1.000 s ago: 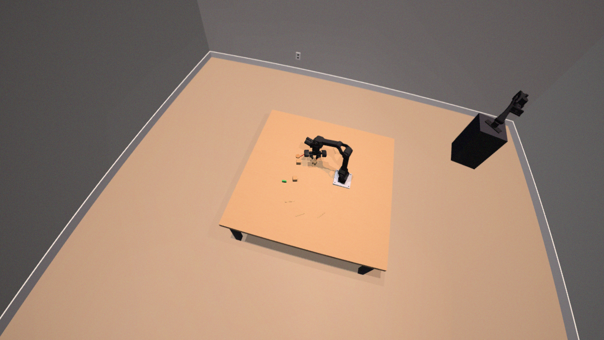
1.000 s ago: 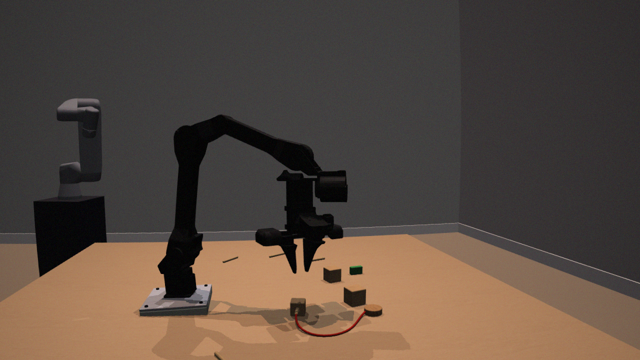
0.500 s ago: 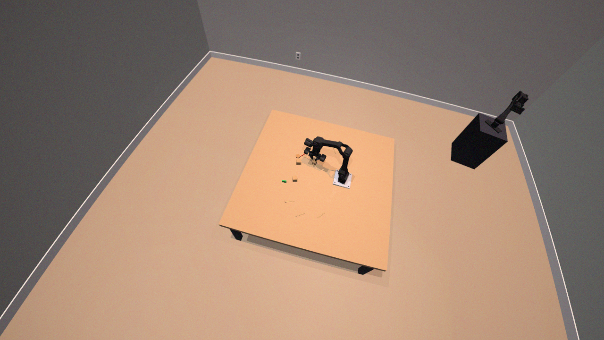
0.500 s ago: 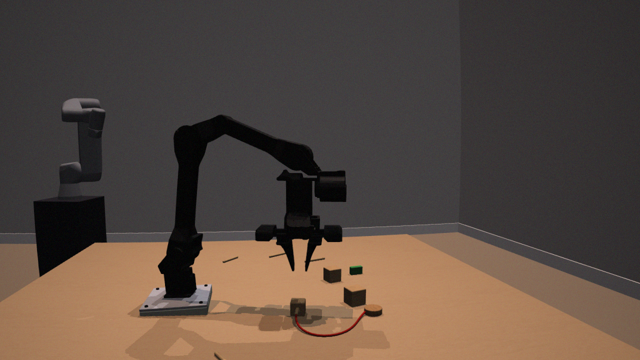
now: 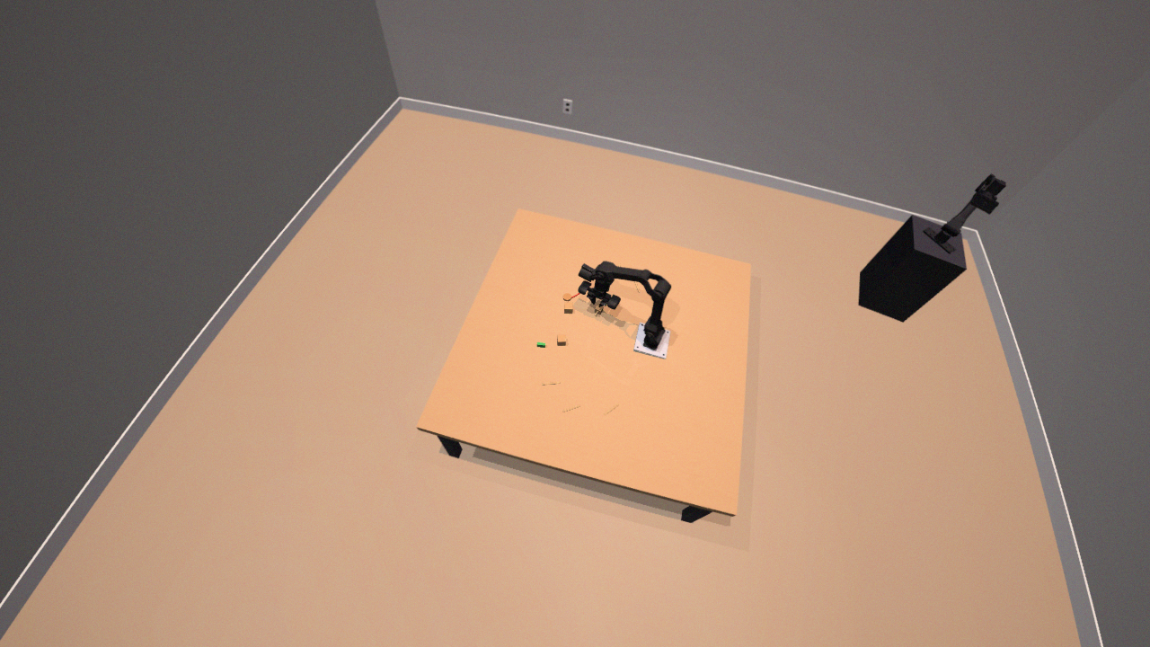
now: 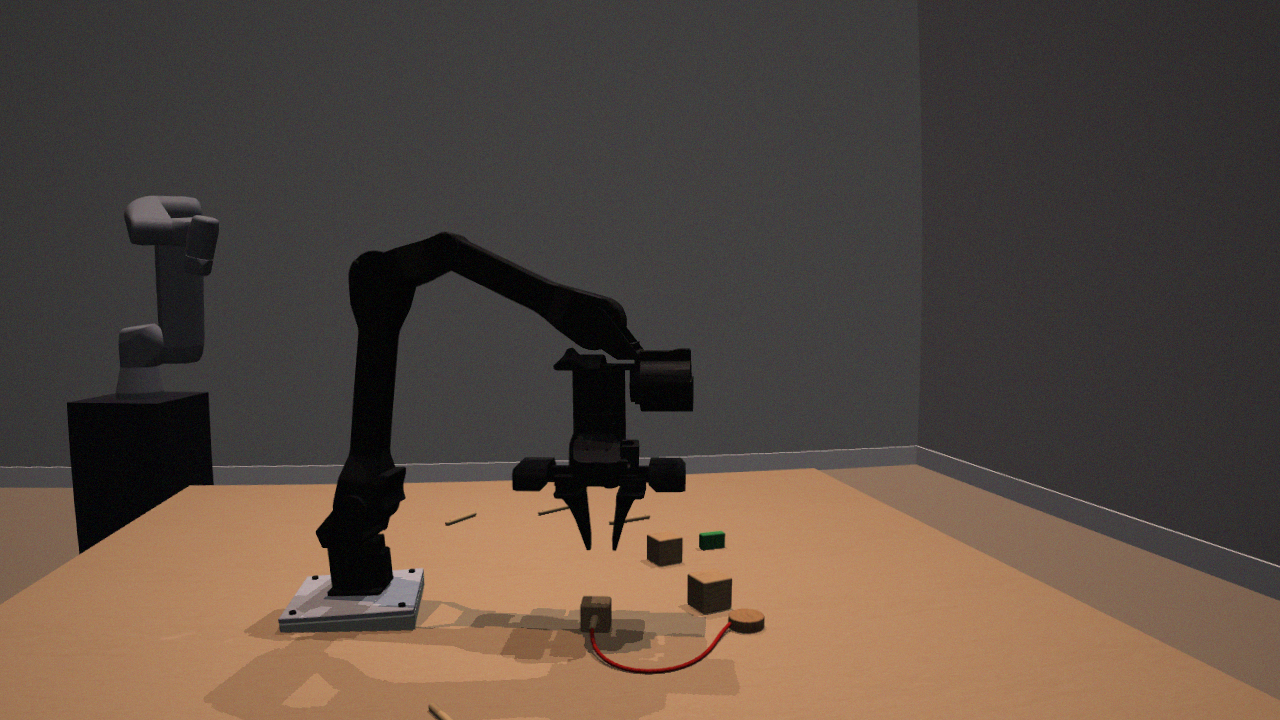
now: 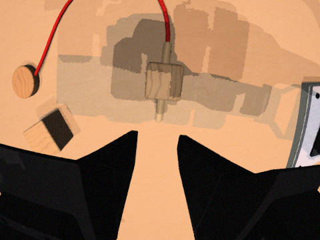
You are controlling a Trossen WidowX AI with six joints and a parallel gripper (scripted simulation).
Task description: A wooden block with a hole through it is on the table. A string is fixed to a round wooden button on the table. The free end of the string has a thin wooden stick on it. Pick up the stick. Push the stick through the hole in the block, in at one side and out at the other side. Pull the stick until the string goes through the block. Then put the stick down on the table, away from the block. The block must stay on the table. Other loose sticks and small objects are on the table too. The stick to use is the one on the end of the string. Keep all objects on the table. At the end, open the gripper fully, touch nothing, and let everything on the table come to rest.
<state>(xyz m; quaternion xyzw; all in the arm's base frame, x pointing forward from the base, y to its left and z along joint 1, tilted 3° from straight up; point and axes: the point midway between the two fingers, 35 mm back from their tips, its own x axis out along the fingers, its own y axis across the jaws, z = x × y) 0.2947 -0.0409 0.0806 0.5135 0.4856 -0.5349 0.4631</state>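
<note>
The thin wooden stick is 7 cm below my gripper tip, 4 cm to the right of it and 1 cm behind it. Also, from my gripper tip: round wooden button: 16 cm ahead, 7 cm below, 3 cm to the right; then small green block: 26 cm to the left, 16 cm ahead, 7 cm below.
</note>
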